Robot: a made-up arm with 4 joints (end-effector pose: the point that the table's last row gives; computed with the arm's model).
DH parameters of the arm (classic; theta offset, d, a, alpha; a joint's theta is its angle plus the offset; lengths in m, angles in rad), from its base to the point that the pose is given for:
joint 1: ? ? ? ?
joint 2: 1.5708 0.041 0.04 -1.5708
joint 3: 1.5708 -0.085 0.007 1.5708
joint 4: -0.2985 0 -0.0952 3.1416
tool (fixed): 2.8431 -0.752 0 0
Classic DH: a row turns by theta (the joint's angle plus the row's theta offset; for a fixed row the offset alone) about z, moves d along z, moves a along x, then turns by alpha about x.
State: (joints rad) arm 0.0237 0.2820 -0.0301 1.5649
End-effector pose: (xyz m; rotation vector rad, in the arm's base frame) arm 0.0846 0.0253 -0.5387 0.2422 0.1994 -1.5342
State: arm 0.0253 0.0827 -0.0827 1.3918
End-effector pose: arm 0.1430 -0.1284 -0.5277 0.1262 -0.0097 -1.3683
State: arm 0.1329 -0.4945 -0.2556 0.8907
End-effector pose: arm 0.3651 -0.4609 -0.3240 -0.3122 -0.4682 -0.6750
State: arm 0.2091 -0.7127 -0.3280 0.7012
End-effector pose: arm 0.4753 -0.5076 -0.1993 -0.4987 -0.5953 -0.3504
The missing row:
joint 1: -1.5708 0.27 0.028 -1.5708
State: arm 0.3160 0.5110 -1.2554 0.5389
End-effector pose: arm 0.7524 0.2165 0.0498 0.9175 -0.9405 -0.5104
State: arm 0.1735 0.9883 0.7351 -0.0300
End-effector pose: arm -0.4799 0.4112 -0.1349 0.8983 0.7449 0.5427
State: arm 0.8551 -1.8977 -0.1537 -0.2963
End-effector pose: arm 0.7143 -0.3201 0.5479 -1.8926 -0.6579 0.9100
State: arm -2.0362 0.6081 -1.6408 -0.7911
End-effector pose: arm -0.4047 -0.6792 0.3103 -1.6622 -0.7861 -1.4092
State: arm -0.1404 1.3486 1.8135 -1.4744
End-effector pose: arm -0.7023 -0.0908 0.3147 2.1325 0.4421 2.0534
